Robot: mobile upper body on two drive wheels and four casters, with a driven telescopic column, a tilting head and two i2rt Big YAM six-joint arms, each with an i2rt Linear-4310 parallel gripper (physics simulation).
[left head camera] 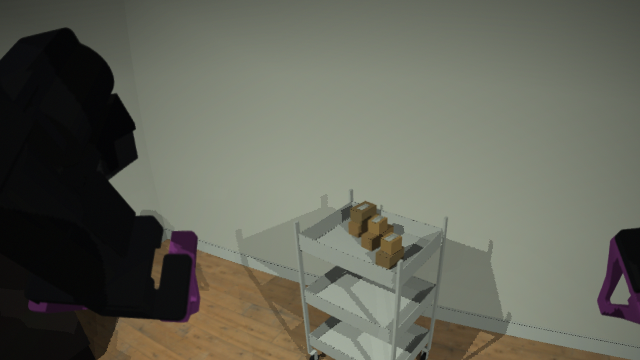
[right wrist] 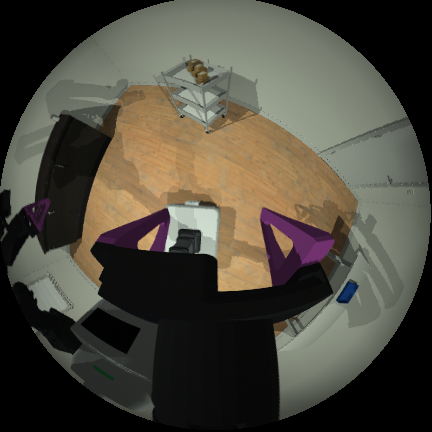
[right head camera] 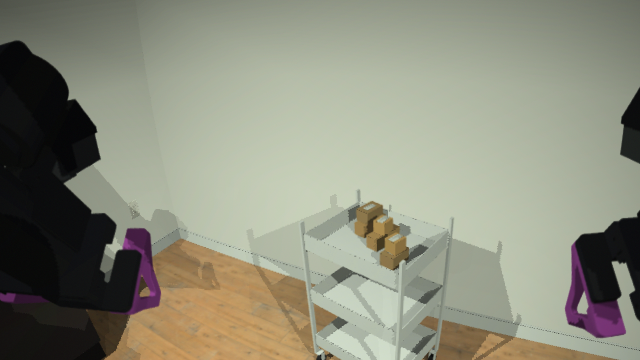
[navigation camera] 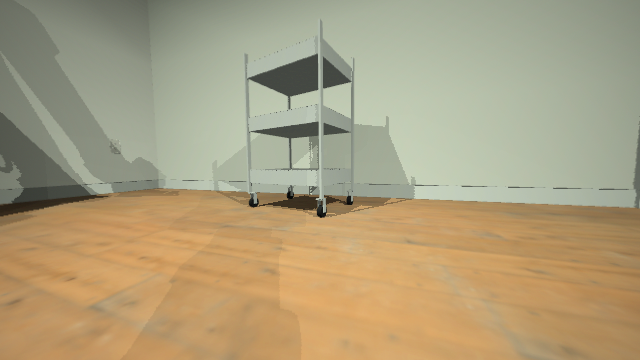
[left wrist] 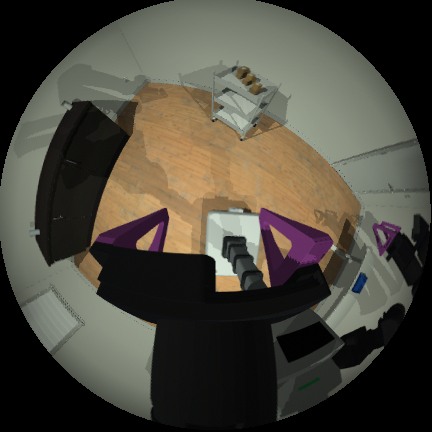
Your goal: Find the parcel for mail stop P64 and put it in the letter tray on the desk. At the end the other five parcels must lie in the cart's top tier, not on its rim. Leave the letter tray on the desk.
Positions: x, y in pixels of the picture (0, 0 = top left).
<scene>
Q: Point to a three-tier cart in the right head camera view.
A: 375, 306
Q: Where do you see a three-tier cart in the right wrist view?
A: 200, 102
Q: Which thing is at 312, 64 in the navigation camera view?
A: A three-tier cart.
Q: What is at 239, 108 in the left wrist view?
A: A three-tier cart.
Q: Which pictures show the left gripper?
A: The left head camera view, the right wrist view, the right head camera view and the left wrist view only.
</scene>
